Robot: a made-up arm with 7 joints. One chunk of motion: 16 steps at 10 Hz.
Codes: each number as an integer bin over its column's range. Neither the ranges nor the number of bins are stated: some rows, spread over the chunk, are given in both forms.
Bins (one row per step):
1: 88 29 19 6 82 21 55
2: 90 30 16 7 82 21 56
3: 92 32 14 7 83 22 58
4: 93 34 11 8 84 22 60
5: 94 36 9 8 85 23 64
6: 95 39 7 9 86 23 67
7: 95 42 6 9 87 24 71
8: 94 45 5 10 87 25 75
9: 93 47 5 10 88 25 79
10: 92 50 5 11 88 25 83
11: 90 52 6 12 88 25 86
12: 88 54 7 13 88 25 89
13: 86 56 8 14 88 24 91
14: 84 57 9 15 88 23 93
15: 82 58 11 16 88 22 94
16: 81 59 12 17 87 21 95
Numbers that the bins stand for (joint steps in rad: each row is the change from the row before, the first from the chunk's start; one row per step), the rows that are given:
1: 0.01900 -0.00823 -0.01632 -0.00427 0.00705 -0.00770 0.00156
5: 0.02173 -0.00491 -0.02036 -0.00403 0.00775 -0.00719 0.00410
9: 0.02127 0.00031 -0.02198 -0.00379 0.00844 -0.00669 0.00834
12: 0.01900 0.00364 -0.02117 -0.00342 0.00844 -0.00669 0.01117
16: 0.01582 0.00601 -0.01915 -0.00294 0.00821 -0.00770 0.01287
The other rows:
2: 0.01991 -0.00776 -0.01754 -0.00415 0.00705 -0.00770 0.00184
3: 0.02082 -0.00681 -0.01834 -0.00415 0.00728 -0.00744 0.00240
4: 0.02127 -0.00586 -0.01956 -0.00403 0.00752 -0.00744 0.00297
6: 0.02218 -0.00348 -0.02117 -0.00391 0.00798 -0.00719 0.00495
7: 0.02218 -0.00206 -0.02158 -0.00391 0.00821 -0.00694 0.00608
8: 0.02173 -0.00064 -0.02198 -0.00379 0.00821 -0.00669 0.00721
10: 0.02082 0.00174 -0.02198 -0.00367 0.00844 -0.00669 0.00947
11: 0.01991 0.00269 -0.02158 -0.00355 0.00844 -0.00669 0.01032
13: 0.01809 0.00459 -0.02077 -0.00330 0.00844 -0.00694 0.01174
14: 0.01718 0.00506 -0.02036 -0.00318 0.00844 -0.00719 0.01230
15: 0.01627 0.00554 -0.01956 -0.00306 0.00844 -0.00744 0.01259

